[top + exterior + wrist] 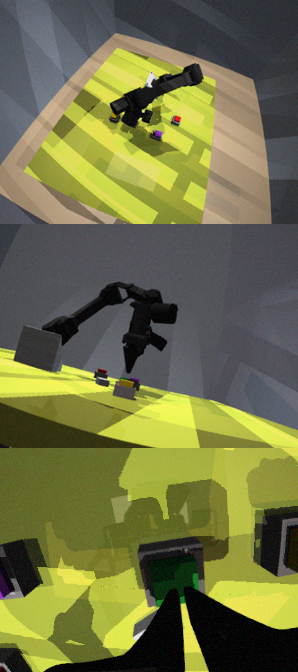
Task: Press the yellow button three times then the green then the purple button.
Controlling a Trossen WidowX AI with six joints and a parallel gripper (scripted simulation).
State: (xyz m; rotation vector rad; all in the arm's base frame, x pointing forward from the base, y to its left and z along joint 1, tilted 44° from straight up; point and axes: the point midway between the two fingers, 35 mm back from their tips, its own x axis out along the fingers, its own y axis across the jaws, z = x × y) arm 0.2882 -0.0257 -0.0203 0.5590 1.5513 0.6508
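The green button lies 20 mm below my gripper tip. From my gripper tip the other things lie so: purple button: 160 mm to the left, 20 mm below, 20 mm ahead; small white block: 70 mm behind, 40 mm below, 20 mm to the left; yellow button: 110 mm to the right, 20 mm below, 10 mm ahead.
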